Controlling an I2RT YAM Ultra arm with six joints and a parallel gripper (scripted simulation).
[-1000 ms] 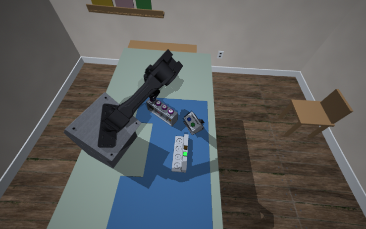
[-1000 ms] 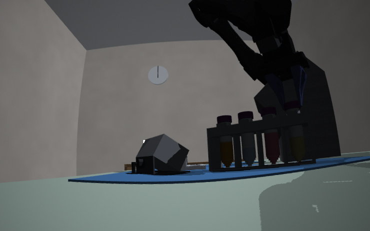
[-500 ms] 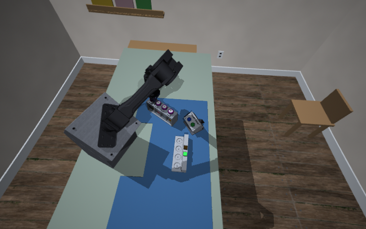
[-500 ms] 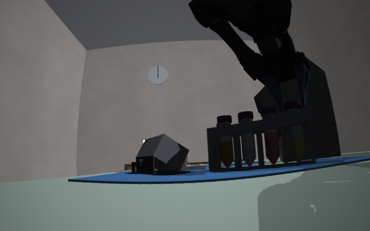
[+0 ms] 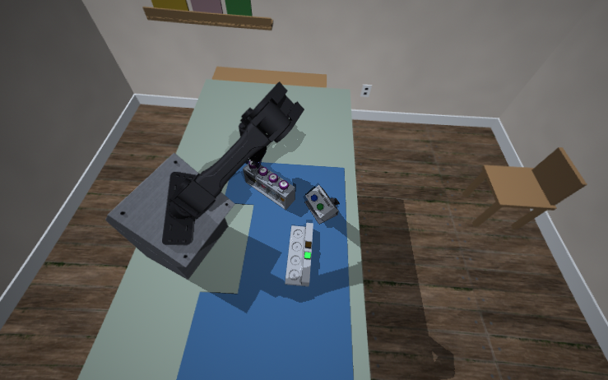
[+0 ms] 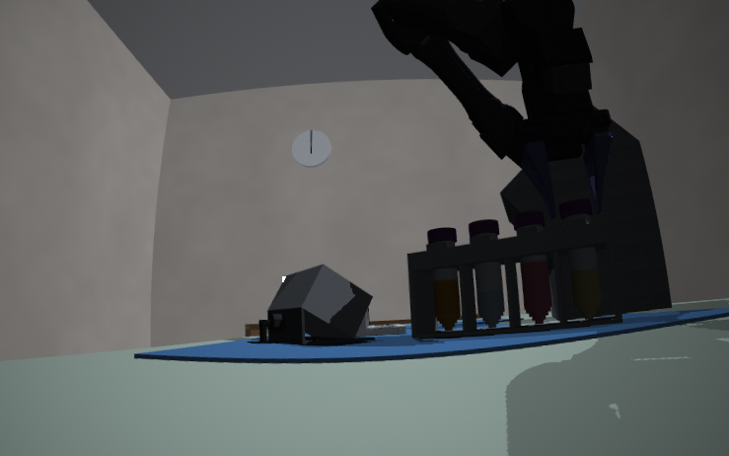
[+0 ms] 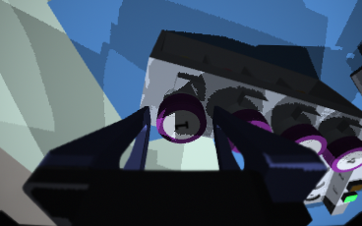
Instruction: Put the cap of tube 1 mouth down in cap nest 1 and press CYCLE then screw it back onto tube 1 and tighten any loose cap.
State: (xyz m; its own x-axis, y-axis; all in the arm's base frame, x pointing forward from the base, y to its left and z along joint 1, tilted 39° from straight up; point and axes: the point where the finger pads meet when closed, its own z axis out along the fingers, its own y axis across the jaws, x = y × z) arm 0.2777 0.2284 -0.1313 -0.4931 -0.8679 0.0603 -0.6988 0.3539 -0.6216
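The threaded neck of tube 1 is right at my hand. From my hand the other things lie so: green ready key 220 mm ahead, 220 mm to the right, 50 mm below; then key desk 220 mm ahead, 200 mm to the right, 70 mm below; then blue cycle key 210 mm ahead, 180 mm to the right, 50 mm below.
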